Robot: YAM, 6 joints.
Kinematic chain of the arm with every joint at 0, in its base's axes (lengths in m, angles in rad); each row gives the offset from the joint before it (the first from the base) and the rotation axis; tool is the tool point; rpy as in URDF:
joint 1: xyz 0 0 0.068 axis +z
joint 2: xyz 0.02 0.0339 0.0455 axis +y
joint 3: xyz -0.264 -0.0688 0 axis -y
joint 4: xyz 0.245 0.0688 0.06 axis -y
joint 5: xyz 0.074 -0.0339 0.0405 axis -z
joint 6: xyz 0.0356 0 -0.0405 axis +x
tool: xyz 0 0 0 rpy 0 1.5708 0
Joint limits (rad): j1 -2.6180..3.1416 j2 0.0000..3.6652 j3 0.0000..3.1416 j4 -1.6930..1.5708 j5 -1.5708..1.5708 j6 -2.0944..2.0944
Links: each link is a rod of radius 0.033 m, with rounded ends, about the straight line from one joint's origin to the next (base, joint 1, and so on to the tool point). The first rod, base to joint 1, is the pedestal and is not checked.
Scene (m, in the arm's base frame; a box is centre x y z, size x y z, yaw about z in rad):
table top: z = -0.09
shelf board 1: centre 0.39 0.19 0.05 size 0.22 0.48 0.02 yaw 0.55
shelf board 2: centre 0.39 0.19 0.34 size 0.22 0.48 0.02 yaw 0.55
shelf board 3: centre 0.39 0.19 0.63 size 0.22 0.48 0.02 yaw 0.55
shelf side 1: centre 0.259 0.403 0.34 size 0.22 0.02 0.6 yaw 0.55
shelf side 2: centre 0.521 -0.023 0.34 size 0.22 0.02 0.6 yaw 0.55
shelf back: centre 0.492 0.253 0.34 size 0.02 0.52 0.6 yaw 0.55
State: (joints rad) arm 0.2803 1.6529 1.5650 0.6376 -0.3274 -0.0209
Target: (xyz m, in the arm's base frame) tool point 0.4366 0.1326 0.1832
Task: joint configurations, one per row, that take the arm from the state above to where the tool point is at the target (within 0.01 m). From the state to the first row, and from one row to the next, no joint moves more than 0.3 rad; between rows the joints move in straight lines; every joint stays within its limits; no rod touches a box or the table.
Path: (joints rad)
1: 0.2060 1.4457 1.3975 0.6251 -0.3306 -0.0209
2: 0.1316 1.2385 1.2300 0.6126 -0.3339 -0.0209
3: 0.0573 1.0313 1.0626 0.6001 -0.3371 -0.0209
4: 0.0197 1.0580 0.8286 0.5105 -0.3477 -0.0209
5: -0.0178 1.0847 0.5946 0.4209 -0.3584 -0.0209
6: -0.0554 1.1114 0.3606 0.3313 -0.3690 -0.0209
7: 0.0259 1.3443 0.5787 0.3821 -0.3583 -0.0209
8: 0.1072 1.5772 0.7969 0.4328 -0.3475 -0.0209
9: 0.1886 1.8102 1.0150 0.4836 -0.3368 -0.0209
10: 0.2699 2.0431 1.2331 0.5344 -0.3260 -0.0209

